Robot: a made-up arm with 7 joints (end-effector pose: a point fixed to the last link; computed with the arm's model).
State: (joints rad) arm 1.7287 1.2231 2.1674 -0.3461 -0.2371 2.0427 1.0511
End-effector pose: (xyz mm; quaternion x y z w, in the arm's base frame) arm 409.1 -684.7 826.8 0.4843 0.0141 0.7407 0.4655
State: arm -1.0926 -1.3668 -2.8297 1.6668 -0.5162 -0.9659 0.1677
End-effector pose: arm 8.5 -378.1 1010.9 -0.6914 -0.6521 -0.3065 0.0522
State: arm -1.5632 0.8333 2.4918 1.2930 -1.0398 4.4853 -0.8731
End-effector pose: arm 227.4 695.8 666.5 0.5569 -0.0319 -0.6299 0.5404
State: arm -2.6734 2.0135 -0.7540 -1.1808 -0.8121 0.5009 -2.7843
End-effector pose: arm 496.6 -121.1 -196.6 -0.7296 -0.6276 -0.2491 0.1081
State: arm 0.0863 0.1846 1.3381 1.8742 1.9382 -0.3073 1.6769
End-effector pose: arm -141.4 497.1 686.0 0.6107 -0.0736 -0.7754 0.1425
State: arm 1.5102 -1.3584 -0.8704 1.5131 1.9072 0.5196 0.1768
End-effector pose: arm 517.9 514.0 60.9 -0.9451 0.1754 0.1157 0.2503
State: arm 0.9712 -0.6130 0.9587 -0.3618 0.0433 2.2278 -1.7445
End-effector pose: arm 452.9 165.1 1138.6 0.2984 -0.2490 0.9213 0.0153
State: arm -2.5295 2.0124 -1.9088 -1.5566 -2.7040 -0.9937 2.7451
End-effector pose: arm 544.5 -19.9 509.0 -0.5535 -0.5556 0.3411 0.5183
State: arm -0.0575 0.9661 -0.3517 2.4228 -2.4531 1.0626 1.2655
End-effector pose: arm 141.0 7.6 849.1 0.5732 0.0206 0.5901 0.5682
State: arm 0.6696 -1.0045 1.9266 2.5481 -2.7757 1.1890 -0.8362
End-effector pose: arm -153.4 27.3 707.2 0.7210 -0.2615 -0.6404 0.0404
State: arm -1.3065 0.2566 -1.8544 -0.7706 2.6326 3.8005 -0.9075
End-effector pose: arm 96.8 -47.2 1182.8 -0.7478 0.0175 0.6153 0.2487
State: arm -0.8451 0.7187 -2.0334 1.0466 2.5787 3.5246 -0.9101
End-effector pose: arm -604.7 23.1 934.2 0.8746 0.4659 0.1033 0.0860
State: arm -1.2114 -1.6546 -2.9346 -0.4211 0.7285 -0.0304 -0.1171
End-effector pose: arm 320.2 -1009.0 164.9 0.4905 -0.0351 -0.5967 0.6341
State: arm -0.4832 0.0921 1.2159 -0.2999 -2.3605 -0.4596 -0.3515
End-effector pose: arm -401.0 -128.6 1381.5 0.6665 -0.5837 0.3516 0.3023
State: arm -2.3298 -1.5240 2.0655 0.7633 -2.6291 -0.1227 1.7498
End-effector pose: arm -575.2 -830.8 756.7 -0.1904 -0.9132 0.1376 0.3329
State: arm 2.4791 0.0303 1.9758 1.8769 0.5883 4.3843 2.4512
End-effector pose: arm 11.4 -312.0 673.6 -0.0679 -0.4666 -0.8787 0.0749
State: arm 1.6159 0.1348 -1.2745 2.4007 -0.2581 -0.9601 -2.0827
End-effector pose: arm 404.4 46.8 516.1 -0.1891 -0.6152 0.5572 0.5247
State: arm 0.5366 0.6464 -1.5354 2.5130 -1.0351 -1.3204 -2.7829
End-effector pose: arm 71.5 -452.5 502.2 -0.2011 -0.4978 0.0824 0.8396
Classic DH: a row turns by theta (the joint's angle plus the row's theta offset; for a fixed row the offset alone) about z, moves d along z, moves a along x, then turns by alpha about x. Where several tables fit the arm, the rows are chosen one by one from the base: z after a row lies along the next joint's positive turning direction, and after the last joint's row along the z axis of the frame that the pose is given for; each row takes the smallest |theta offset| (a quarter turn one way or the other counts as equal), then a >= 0, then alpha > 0; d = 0 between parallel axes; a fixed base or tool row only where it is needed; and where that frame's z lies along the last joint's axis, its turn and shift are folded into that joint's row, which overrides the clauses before.
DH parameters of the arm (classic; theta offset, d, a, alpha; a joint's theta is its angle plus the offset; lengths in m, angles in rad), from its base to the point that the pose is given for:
joint 1: 0 0.3997 0 1.5708
joint 2: 0 0.0719 0 -1.5708
joint 3: 0 0.5223 0.0319 -1.5708
joint 4: 0 0.0833 -0.0284 1.5708
joint 5: 0 0.446 0 1.5708
joint 6: 1.5708 0.1129 0.1299 1.5708
joint 7: 0 0.0177 0 0

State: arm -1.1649 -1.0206 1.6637 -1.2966 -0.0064 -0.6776 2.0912
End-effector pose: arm -228.8 -818.4 719.4 0.0597 0.5609 -0.0014 0.8257
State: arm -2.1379 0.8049 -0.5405 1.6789 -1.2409 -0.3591 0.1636
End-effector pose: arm -297.9 262.6 1166.9 -0.0848 -0.9309 -0.3059 0.1810
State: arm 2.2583 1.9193 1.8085 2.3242 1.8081 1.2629 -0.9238
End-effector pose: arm -144.7 -207.9 299.1 0.3608 -0.6958 -0.3637 0.5033
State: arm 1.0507 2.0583 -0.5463 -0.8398 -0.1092 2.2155 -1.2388
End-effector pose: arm -303.9 -331.7 -186.6 -0.2719 -0.8983 -0.2259 0.2609
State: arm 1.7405 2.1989 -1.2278 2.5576 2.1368 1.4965 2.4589
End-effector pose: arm 242.4 -57.7 444.8 -0.3605 -0.1698 -0.8079 0.4341
